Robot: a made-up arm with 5 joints. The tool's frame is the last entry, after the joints. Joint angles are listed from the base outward.
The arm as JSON. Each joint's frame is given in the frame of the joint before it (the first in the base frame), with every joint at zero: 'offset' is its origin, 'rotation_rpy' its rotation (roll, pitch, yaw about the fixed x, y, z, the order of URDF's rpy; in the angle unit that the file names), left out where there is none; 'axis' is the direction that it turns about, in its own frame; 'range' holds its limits. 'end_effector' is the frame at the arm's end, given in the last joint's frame.
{
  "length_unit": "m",
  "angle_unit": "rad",
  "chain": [
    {
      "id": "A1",
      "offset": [
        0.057,
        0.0,
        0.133
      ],
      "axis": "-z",
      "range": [
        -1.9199,
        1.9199
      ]
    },
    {
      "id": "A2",
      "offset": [
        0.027,
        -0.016,
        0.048
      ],
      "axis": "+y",
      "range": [
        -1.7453,
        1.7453
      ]
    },
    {
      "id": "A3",
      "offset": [
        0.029,
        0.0,
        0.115
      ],
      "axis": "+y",
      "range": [
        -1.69,
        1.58
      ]
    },
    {
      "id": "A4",
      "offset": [
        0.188,
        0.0,
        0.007
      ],
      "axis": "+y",
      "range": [
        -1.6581,
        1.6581
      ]
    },
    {
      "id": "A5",
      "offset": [
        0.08,
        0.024,
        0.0
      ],
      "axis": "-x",
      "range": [
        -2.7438,
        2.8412
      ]
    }
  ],
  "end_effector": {
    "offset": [
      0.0,
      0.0,
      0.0
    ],
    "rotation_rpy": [
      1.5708,
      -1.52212,
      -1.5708
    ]
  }
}
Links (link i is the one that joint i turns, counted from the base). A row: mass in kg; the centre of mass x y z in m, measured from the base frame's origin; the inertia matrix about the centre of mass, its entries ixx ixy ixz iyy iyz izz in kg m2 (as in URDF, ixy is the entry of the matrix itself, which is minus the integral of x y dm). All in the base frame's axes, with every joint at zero. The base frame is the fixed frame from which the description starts. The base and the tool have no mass.
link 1: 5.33; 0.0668 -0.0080 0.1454; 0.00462 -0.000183 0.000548 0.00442 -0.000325 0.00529
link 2: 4.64; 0.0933 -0.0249 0.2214; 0.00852 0 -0.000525 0.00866 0 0.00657
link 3: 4.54; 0.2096 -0.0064 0.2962; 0.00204 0 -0.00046 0.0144 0 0.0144
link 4: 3.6; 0.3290 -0.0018 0.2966; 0.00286 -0.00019 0 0.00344 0 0.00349
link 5: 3; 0.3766 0.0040 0.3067; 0.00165 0 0 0.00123 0 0.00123
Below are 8 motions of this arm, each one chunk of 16 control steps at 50 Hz.
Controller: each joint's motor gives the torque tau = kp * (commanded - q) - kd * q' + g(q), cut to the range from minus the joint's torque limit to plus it. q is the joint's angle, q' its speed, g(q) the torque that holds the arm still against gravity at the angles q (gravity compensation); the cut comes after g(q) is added. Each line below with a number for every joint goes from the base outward.
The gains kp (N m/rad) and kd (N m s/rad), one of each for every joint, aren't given. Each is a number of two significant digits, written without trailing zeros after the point. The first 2 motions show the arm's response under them.
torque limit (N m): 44 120 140 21 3.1
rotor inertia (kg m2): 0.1 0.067 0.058 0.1 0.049
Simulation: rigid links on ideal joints. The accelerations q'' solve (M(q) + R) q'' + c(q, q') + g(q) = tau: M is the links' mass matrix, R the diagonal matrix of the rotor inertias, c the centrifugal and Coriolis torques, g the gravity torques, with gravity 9.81 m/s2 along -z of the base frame. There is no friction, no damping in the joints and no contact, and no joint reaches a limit. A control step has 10 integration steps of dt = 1/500 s. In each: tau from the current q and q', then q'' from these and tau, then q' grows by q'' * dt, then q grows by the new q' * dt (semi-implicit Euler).
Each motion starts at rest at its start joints. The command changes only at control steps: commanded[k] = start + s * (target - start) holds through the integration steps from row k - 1 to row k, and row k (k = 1, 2, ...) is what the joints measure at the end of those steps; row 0 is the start. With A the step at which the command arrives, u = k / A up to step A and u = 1 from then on. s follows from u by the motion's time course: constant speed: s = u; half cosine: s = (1 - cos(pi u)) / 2; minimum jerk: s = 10 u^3 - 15 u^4 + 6 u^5; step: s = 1 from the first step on.
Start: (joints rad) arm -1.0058 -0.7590 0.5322 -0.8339 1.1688
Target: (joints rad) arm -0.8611 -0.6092 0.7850 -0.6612 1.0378
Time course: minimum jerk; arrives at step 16
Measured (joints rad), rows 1 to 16:
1: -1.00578 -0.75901 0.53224 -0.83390 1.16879
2: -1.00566 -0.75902 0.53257 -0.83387 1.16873
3: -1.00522 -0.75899 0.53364 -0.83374 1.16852
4: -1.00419 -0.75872 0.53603 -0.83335 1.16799
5: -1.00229 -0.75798 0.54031 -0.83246 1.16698
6: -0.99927 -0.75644 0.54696 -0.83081 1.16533
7: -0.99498 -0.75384 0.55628 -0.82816 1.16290
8: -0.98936 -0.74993 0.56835 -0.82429 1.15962
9: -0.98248 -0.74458 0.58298 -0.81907 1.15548
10: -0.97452 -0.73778 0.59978 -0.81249 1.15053
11: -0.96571 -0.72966 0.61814 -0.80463 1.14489
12: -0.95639 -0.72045 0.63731 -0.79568 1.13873
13: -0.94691 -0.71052 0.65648 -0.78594 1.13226
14: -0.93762 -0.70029 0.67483 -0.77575 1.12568
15: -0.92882 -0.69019 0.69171 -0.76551 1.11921
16: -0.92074 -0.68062 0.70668 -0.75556 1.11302
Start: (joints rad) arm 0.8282 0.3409 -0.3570 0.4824 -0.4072
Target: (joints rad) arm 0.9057 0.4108 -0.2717 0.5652 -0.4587
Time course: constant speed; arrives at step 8
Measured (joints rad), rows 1 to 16:
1: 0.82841 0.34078 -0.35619 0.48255 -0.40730
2: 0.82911 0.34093 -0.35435 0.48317 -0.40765
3: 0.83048 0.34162 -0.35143 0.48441 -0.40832
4: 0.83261 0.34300 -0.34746 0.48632 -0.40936
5: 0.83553 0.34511 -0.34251 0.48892 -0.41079
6: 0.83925 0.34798 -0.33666 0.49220 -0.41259
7: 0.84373 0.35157 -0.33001 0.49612 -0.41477
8: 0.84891 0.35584 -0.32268 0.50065 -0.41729
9: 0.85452 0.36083 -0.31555 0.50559 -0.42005
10: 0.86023 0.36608 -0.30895 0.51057 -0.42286
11: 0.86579 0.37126 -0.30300 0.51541 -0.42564
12: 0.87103 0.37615 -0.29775 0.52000 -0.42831
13: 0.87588 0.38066 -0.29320 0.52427 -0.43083
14: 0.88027 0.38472 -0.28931 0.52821 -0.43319
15: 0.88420 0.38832 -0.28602 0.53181 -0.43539
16: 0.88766 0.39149 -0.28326 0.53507 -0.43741
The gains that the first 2 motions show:
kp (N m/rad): 110 150 230 34 6.7
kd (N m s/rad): 19 30 30 8.2 1.8
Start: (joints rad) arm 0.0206 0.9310 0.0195 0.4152 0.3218
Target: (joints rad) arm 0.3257 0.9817 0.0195 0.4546 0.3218
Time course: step
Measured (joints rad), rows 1 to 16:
1: 0.02891 0.93337 0.01792 0.41659 0.32255
2: 0.04758 0.93672 0.01703 0.41871 0.32372
3: 0.07165 0.94035 0.01667 0.42103 0.32464
4: 0.09786 0.94396 0.01658 0.42336 0.32515
5: 0.12415 0.94740 0.01664 0.42560 0.32528
6: 0.14927 0.95061 0.01678 0.42773 0.32512
7: 0.17251 0.95356 0.01698 0.42974 0.32477
8: 0.19354 0.95628 0.01721 0.43164 0.32432
9: 0.21226 0.95876 0.01746 0.43342 0.32382
10: 0.22872 0.96104 0.01773 0.43511 0.32333
11: 0.24305 0.96313 0.01799 0.43669 0.32287
12: 0.25545 0.96503 0.01825 0.43817 0.32246
13: 0.26610 0.96676 0.01849 0.43955 0.32210
14: 0.27522 0.96834 0.01872 0.44083 0.32179
15: 0.28300 0.96977 0.01892 0.44202 0.32154
16: 0.28961 0.97106 0.01910 0.44312 0.32133

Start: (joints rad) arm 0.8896 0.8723 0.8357 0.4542 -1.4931
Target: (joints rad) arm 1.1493 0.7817 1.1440 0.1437 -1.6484
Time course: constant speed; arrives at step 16
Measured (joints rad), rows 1 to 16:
1: 0.89059 0.87130 0.83757 0.45289 -1.49328
2: 0.89318 0.86967 0.84175 0.44996 -1.49389
3: 0.89734 0.86763 0.84812 0.44562 -1.49505
4: 0.90294 0.86532 0.85644 0.44006 -1.49681
5: 0.90981 0.86277 0.86646 0.43341 -1.49918
6: 0.91780 0.86002 0.87793 0.42578 -1.50212
7: 0.92679 0.85707 0.89064 0.41725 -1.50561
8: 0.93665 0.85393 0.90438 0.40788 -1.50960
9: 0.94728 0.85062 0.91900 0.39773 -1.51407
10: 0.95858 0.84713 0.93436 0.38687 -1.51896
11: 0.97048 0.84347 0.95033 0.37534 -1.52425
12: 0.98289 0.83965 0.96683 0.36318 -1.52991
13: 0.99576 0.83568 0.98376 0.35045 -1.53589
14: 1.00902 0.83157 1.00106 0.33718 -1.54219
15: 1.02264 0.82733 1.01867 0.32343 -1.54876
16: 1.03657 0.82296 1.03653 0.30921 -1.55559

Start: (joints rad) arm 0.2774 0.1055 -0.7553 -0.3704 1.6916
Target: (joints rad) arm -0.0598 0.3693 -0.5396 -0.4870 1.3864
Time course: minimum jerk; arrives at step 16
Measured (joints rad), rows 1 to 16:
1: 0.27738 0.10550 -0.75527 -0.37043 1.69158
2: 0.27717 0.10553 -0.75501 -0.37063 1.69144
3: 0.27642 0.10573 -0.75419 -0.37126 1.69091
4: 0.27458 0.10636 -0.75237 -0.37262 1.68963
5: 0.27104 0.10780 -0.74911 -0.37494 1.68718
6: 0.26521 0.11048 -0.74402 -0.37837 1.68319
7: 0.25665 0.11481 -0.73682 -0.38291 1.67733
8: 0.24515 0.12115 -0.72740 -0.38847 1.66945
9: 0.23073 0.12973 -0.71583 -0.39483 1.65951
10: 0.21366 0.14062 -0.70234 -0.40168 1.64765
11: 0.19443 0.15371 -0.68736 -0.40867 1.63419
12: 0.17367 0.16870 -0.67143 -0.41545 1.61952
13: 0.15209 0.18512 -0.65518 -0.42167 1.60418
14: 0.13044 0.20241 -0.63927 -0.42710 1.58868
15: 0.10939 0.21990 -0.62426 -0.43159 1.57355
16: 0.08947 0.23699 -0.61056 -0.43516 1.55916

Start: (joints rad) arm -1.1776 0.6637 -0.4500 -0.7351 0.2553
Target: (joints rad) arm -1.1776 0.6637 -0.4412 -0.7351 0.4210
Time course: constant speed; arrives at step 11
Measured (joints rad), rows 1 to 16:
1: -1.17760 0.66366 -0.44991 -0.73511 0.25566
2: -1.17760 0.66361 -0.44974 -0.73513 0.25675
3: -1.17759 0.66355 -0.44948 -0.73516 0.25874
4: -1.17759 0.66349 -0.44914 -0.73518 0.26166
5: -1.17758 0.66344 -0.44874 -0.73521 0.26550
6: -1.17757 0.66340 -0.44828 -0.73523 0.27021
7: -1.17756 0.66337 -0.44776 -0.73525 0.27573
8: -1.17756 0.66335 -0.44720 -0.73526 0.28202
9: -1.17755 0.66334 -0.44660 -0.73527 0.28901
10: -1.17755 0.66334 -0.44596 -0.73527 0.29665
11: -1.17754 0.66334 -0.44530 -0.73528 0.30488
12: -1.17754 0.66339 -0.44470 -0.73526 0.31331
13: -1.17754 0.66346 -0.44417 -0.73524 0.32150
14: -1.17755 0.66353 -0.44371 -0.73521 0.32927
15: -1.17755 0.66361 -0.44331 -0.73517 0.33653
16: -1.17756 0.66368 -0.44297 -0.73514 0.34326

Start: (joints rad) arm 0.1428 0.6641 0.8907 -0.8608 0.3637
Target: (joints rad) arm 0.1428 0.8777 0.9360 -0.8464 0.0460
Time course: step
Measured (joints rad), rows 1 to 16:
1: 0.14283 0.67560 0.88985 -0.86446 0.35647
2: 0.14282 0.69200 0.89323 -0.86685 0.34122
3: 0.14280 0.70914 0.89846 -0.86680 0.32259
4: 0.14278 0.72573 0.90406 -0.86534 0.30298
5: 0.14277 0.74120 0.90936 -0.86327 0.28363
6: 0.14277 0.75536 0.91410 -0.86104 0.26514
7: 0.14276 0.76817 0.91820 -0.85889 0.24776
8: 0.14277 0.77969 0.92166 -0.85694 0.23159
9: 0.14277 0.79001 0.92456 -0.85520 0.21662
10: 0.14277 0.79924 0.92695 -0.85370 0.20281
11: 0.14278 0.80749 0.92891 -0.85241 0.19010
12: 0.14278 0.81485 0.93051 -0.85130 0.17840
13: 0.14278 0.82143 0.93180 -0.85037 0.16765
14: 0.14279 0.82731 0.93285 -0.84958 0.15777
15: 0.14279 0.83256 0.93369 -0.84891 0.14870
16: 0.14279 0.83726 0.93435 -0.84835 0.14036

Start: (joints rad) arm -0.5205 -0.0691 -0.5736 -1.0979 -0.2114
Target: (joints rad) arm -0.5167 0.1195 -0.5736 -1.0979 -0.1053
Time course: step
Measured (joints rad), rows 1 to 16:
1: -0.52024 -0.06124 -0.57941 -1.10007 -0.20867
2: -0.51985 -0.04996 -0.58228 -1.10254 -0.20309
3: -0.51946 -0.03705 -0.58309 -1.10396 -0.19648
4: -0.51912 -0.02350 -0.58265 -1.10442 -0.18971
5: -0.51882 -0.00998 -0.58151 -1.10420 -0.18318
6: -0.51856 0.00308 -0.58002 -1.10356 -0.17707
7: -0.51834 0.01539 -0.57844 -1.10269 -0.17141
8: -0.51816 0.02682 -0.57689 -1.10173 -0.16621
9: -0.51799 0.03729 -0.57549 -1.10077 -0.16142
10: -0.51785 0.04678 -0.57426 -1.09985 -0.15703
11: -0.51772 0.05531 -0.57324 -1.09902 -0.15299
12: -0.51761 0.06295 -0.57240 -1.09829 -0.14928
13: -0.51752 0.06973 -0.57176 -1.09766 -0.14585
14: -0.51743 0.07575 -0.57128 -1.09714 -0.14270
15: -0.51735 0.08106 -0.57094 -1.09672 -0.13979
16: -0.51728 0.08574 -0.57072 -1.09638 -0.13710

